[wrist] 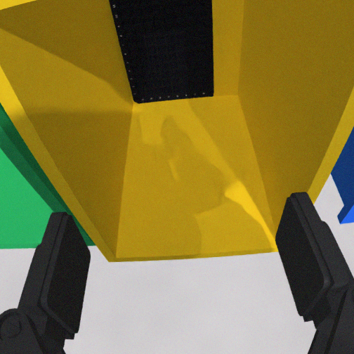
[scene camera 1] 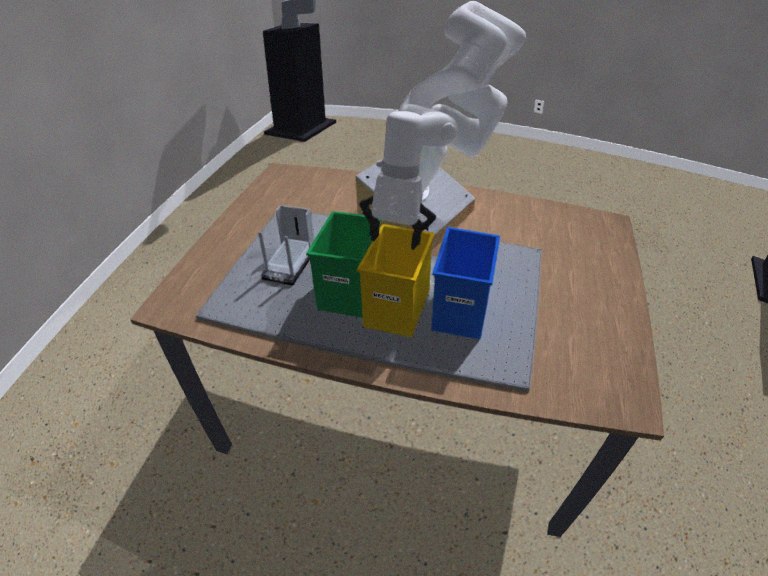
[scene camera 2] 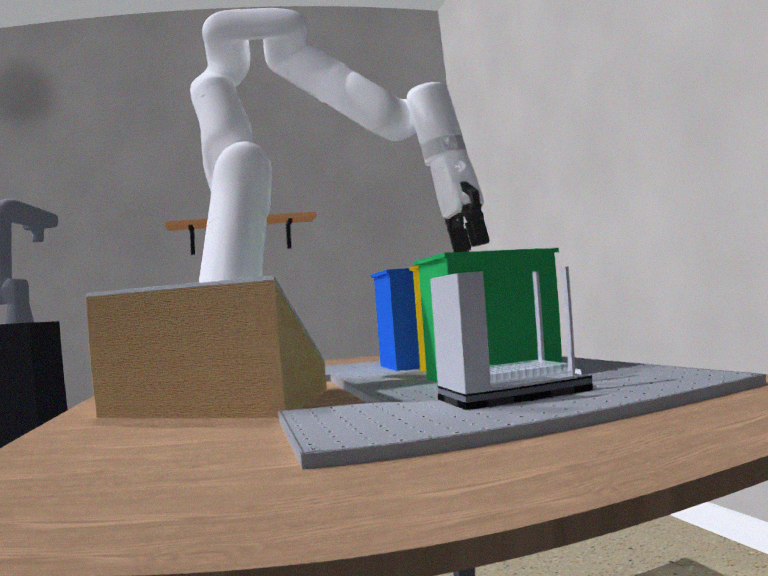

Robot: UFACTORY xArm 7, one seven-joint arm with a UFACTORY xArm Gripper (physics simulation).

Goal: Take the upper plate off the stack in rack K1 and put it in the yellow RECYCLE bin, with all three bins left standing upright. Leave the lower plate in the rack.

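Places are measured from the arm's base along level axes (x ahead, y left, z up), in millimetres.
Pixels of known places: gripper, fingertip midpoint: point(scene camera 1: 394, 242) point(scene camera 2: 471, 248); arm's base, origin of the base link: point(scene camera 2: 226, 322).
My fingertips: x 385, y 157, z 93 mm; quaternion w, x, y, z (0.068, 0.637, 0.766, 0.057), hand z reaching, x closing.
Ahead of a thing's pixels: the offset from my fingertips to its top centre. Level surfaces: height alone.
The yellow RECYCLE bin @(dy +6, dx -3, dz -21 mm) point(scene camera 1: 388, 310) point(scene camera 2: 418, 322) point(wrist: 165, 220) stands upright between the green bin @(dy -131, dx -1, dz -21 mm) point(scene camera 1: 335, 297) point(scene camera 2: 521, 303) point(wrist: 20, 205) and the blue bin @(dy +152, dx -69, dz -21 mm) point(scene camera 1: 459, 316) point(scene camera 2: 395, 319) point(wrist: 346, 185), both upright. A black plate point(wrist: 170, 50) with small dots along its edges lies inside the yellow bin, low down; part of it is cut off by the wrist view. Rack K1 @(dy -342, dx -15, dz -57 mm) point(scene camera 1: 284, 224) point(scene camera 2: 455, 334) holds a whitish plate point(scene camera 1: 287, 257) point(scene camera 2: 527, 371) low between its back panel and posts. My gripper point(scene camera 1: 395, 240) point(scene camera 2: 469, 246) point(wrist: 180, 225) is wide open and empty, at the yellow bin's rim, on the arm-base side.
The bins and rack stand on a grey perforated board @(dz -200 mm) point(scene camera 1: 496, 365) point(scene camera 2: 372, 434) on the wooden table @(dz -213 mm) point(scene camera 1: 589, 347) point(scene camera 2: 186, 496). The green bin is very close to the yellow one; a narrow gap separates the blue bin. The arm's wedge-shaped base block point(scene camera 2: 186, 353) is behind the bins.
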